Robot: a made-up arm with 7 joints.
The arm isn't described. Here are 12 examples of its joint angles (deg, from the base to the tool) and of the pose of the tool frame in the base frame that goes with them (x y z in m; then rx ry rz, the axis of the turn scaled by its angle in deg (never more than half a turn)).
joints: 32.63 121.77 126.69 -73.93 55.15 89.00 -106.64
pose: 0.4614 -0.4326 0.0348 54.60 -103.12 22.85
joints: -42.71 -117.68 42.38 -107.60 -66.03 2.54 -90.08
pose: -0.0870 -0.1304 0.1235 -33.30 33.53 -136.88
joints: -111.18 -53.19 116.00 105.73 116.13 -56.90 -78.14
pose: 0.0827 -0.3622 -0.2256 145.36 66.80 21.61
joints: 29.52 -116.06 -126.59 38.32 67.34 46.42 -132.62
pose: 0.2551 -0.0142 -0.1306 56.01 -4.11 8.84
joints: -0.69 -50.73 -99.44 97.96 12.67 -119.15 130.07
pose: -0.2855 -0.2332 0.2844 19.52 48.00 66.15
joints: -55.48 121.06 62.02 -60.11 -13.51 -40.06 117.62
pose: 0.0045 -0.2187 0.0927 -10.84 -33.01 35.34
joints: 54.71 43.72 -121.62 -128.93 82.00 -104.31 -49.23
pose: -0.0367 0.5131 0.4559 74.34 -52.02 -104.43
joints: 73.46 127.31 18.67 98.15 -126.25 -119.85 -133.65
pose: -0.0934 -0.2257 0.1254 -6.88 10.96 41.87
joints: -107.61 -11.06 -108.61 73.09 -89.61 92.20 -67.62
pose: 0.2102 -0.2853 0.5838 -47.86 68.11 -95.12
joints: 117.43 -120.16 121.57 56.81 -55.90 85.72 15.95
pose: 0.5144 -0.3642 0.1455 -17.10 83.72 -76.26
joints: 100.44 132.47 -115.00 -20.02 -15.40 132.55 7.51
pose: 0.8994 0.3356 0.3787 -53.53 35.39 -74.18
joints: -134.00 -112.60 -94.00 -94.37 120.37 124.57 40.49
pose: -0.7087 -0.1887 0.5095 87.14 -69.21 -39.11
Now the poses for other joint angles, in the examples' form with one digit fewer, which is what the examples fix.
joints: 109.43 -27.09 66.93 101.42 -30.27 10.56 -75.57
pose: 0.122 0.039 0.114 123.2 56.6 -44.9
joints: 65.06 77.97 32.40 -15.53 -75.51 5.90 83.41
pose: 0.095 -0.006 -0.074 -144.0 75.3 31.5
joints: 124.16 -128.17 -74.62 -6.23 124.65 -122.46 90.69
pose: 0.152 -0.242 0.574 113.2 30.3 -123.9
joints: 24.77 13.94 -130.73 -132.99 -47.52 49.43 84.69
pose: 0.394 0.432 0.461 -20.2 -66.2 -44.6
